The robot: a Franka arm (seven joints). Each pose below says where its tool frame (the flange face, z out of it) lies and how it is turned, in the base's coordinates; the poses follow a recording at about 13 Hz.
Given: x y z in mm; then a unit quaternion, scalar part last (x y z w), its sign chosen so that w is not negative.
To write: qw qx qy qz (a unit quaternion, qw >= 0); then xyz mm. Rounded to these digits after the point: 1 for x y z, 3 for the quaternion.
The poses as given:
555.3 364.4 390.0 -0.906 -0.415 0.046 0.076
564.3 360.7 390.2 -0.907 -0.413 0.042 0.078
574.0 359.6 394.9 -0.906 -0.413 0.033 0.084
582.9 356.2 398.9 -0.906 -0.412 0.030 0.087
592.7 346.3 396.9 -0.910 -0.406 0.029 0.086
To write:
0.076 -0.906 -0.415 0.046 555.3 364.4 390.0
0.078 -0.907 -0.413 0.042 564.3 360.7 390.2
0.084 -0.906 -0.413 0.033 574.0 359.6 394.9
0.087 -0.906 -0.412 0.030 582.9 356.2 398.9
0.086 -0.910 -0.406 0.029 592.7 346.3 396.9

